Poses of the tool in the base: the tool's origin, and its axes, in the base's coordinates. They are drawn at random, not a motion.
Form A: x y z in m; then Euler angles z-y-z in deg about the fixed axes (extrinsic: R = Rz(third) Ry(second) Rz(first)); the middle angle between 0 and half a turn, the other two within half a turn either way.
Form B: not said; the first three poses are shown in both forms.
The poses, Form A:
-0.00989, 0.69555, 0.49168, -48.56, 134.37, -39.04
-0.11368, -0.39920, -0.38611, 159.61, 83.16, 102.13
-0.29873, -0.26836, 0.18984, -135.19, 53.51, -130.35
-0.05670, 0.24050, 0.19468, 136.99, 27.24, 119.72
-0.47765, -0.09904, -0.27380, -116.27, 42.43, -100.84
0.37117, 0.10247, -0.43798, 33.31, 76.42, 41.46
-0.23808, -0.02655, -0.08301, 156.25, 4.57, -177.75
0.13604, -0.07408, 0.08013, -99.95, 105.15, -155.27
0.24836, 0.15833, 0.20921, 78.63, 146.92, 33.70
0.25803, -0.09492, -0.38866, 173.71, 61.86, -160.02
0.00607, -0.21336, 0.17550, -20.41, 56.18, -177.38
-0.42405, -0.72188, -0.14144, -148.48, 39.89, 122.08
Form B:
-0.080, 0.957, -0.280, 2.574, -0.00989, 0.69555, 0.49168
-0.366, -0.667, -0.649, 2.119, -0.11368, -0.39920, -0.38611
0.024, -0.566, 0.824, 1.839, -0.29873, -0.26836, 0.18984
-0.044, -0.292, -0.955, 1.847, -0.05670, 0.24050, 0.19468
0.051, -0.375, 0.925, 2.539, -0.47765, -0.09904, -0.27380
-0.056, 0.790, 0.611, 1.793, 0.37117, 0.10247, -0.43798
0.047, -0.204, -0.978, 0.384, -0.23808, -0.02655, -0.08301
-0.397, -0.757, 0.518, 2.382, 0.13604, -0.07408, 0.08013
0.371, 0.897, 0.239, 2.823, 0.24836, 0.15833, 0.20921
0.223, -0.955, 0.195, 1.103, 0.25803, -0.09492, -0.38866
-0.466, -0.095, 0.880, 2.868, 0.00607, -0.21336, 0.17550
-0.596, -0.601, -0.533, 0.830, -0.42405, -0.72188, -0.14144

